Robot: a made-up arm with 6 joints. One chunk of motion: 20 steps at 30 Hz.
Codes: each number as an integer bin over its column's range. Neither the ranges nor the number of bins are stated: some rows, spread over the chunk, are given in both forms.
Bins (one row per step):
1: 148 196 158 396 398 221
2: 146 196 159 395 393 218
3: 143 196 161 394 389 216
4: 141 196 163 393 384 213
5: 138 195 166 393 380 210
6: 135 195 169 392 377 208
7: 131 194 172 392 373 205
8: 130 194 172 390 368 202
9: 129 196 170 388 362 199
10: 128 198 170 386 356 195
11: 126 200 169 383 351 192
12: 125 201 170 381 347 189
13: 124 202 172 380 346 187
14: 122 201 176 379 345 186
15: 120 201 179 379 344 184
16: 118 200 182 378 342 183
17: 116 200 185 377 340 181
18: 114 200 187 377 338 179
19: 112 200 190 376 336 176
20: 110 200 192 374 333 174
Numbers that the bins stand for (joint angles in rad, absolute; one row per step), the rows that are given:
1: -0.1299 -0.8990 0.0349 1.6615 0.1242 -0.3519
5: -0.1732 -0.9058 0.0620 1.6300 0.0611 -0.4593
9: -0.2121 -0.8990 0.0755 1.5774 -0.0019 -0.5667
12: -0.2294 -0.8651 0.0755 1.5039 -0.0545 -0.6644
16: -0.2597 -0.8719 0.1162 1.4723 -0.0720 -0.7230
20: -0.2943 -0.8719 0.1500 1.4303 -0.1035 -0.8109
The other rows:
2: -0.1386 -0.8990 0.0383 1.6510 0.1067 -0.3812
3: -0.1515 -0.8990 0.0451 1.6405 0.0926 -0.4007
4: -0.1602 -0.8990 0.0518 1.6300 0.0751 -0.4300
6: -0.1861 -0.9058 0.0722 1.6195 0.0506 -0.4788
7: -0.2034 -0.9126 0.0823 1.6195 0.0366 -0.5081
8: -0.2078 -0.9126 0.0823 1.5984 0.0191 -0.5374
10: -0.2164 -0.8855 0.0755 1.5564 -0.0230 -0.6058
11: -0.2251 -0.8719 0.0722 1.5249 -0.0405 -0.6351
13: -0.2337 -0.8583 0.0823 1.4933 -0.0580 -0.6839
14: -0.2424 -0.8651 0.0959 1.4828 -0.0615 -0.6937
15: -0.2510 -0.8651 0.1060 1.4828 -0.0650 -0.7132
17: -0.2683 -0.8719 0.1263 1.4618 -0.0790 -0.7425
18: -0.2770 -0.8719 0.1331 1.4618 -0.0860 -0.7620
19: -0.2856 -0.8719 0.1432 1.4513 -0.0930 -0.7913

